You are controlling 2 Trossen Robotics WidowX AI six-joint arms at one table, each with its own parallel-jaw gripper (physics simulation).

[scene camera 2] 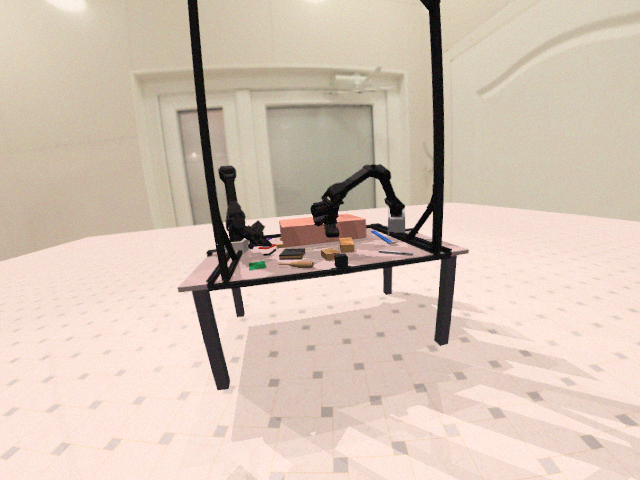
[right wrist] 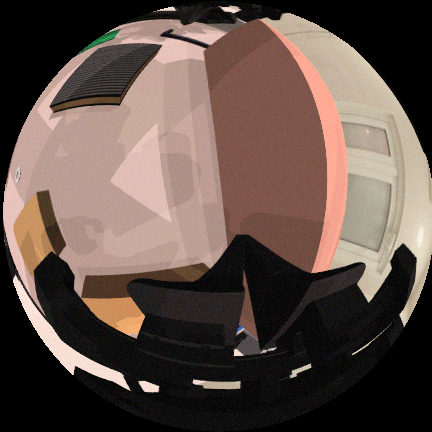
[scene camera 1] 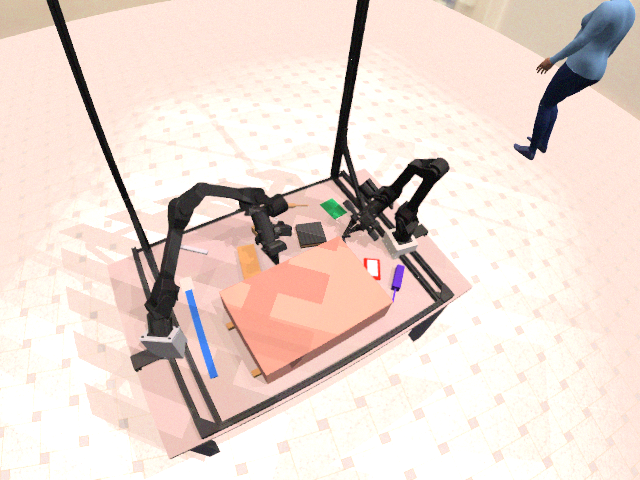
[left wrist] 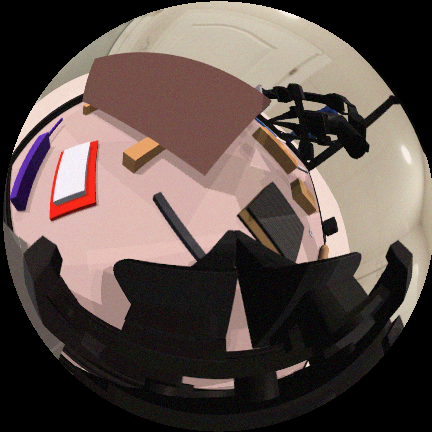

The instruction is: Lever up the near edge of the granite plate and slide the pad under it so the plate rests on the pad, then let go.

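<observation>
The granite plate, a thick pinkish slab, lies on wooden strips. The ribbed black pad with a wooden base lies flat beside the plate's long side, apart from it. My left gripper is shut and empty, low near the plate's corner, to the right of the pad in scene camera 1. My right gripper is shut and empty, close to the plate's long side; whether it touches is unclear.
A wooden block lies near my right gripper. A dark bar lies near my left gripper. Also around are a red-and-white item, a purple tool, a blue bar and a green sheet.
</observation>
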